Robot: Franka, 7 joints.
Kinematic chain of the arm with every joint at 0, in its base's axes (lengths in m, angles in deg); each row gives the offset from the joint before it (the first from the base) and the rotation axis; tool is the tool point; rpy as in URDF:
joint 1: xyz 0 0 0.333 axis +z
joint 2: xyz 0 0 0 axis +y
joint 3: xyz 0 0 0.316 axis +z
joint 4: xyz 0.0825 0 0 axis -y
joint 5: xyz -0.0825 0 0.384 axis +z
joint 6: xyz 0 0 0 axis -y
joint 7: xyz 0.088 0 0 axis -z
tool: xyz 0 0 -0.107 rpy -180 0 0
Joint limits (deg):
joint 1: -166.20..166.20
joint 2: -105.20..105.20
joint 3: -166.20..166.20
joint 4: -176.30..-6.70
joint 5: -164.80..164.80
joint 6: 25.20..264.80
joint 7: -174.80..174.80
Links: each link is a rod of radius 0.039 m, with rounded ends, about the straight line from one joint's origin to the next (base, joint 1, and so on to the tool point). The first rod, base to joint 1, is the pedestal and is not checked.
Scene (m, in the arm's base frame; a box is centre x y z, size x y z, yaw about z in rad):
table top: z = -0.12
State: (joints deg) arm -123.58 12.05 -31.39 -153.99 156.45 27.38 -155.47
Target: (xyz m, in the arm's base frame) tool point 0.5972 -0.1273 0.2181
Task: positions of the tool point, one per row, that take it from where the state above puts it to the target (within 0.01 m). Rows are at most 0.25 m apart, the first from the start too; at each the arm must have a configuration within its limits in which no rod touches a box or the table.
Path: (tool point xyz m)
1: -0.2555 -0.3813 0.3319
2: -0.0927 -0.4839 0.2997
3: 0.1083 -0.5123 0.2680
4: 0.3127 -0.4555 0.2411
5: 0.4851 -0.3201 0.2234
6: 0.5972 -0.1273 0.2180

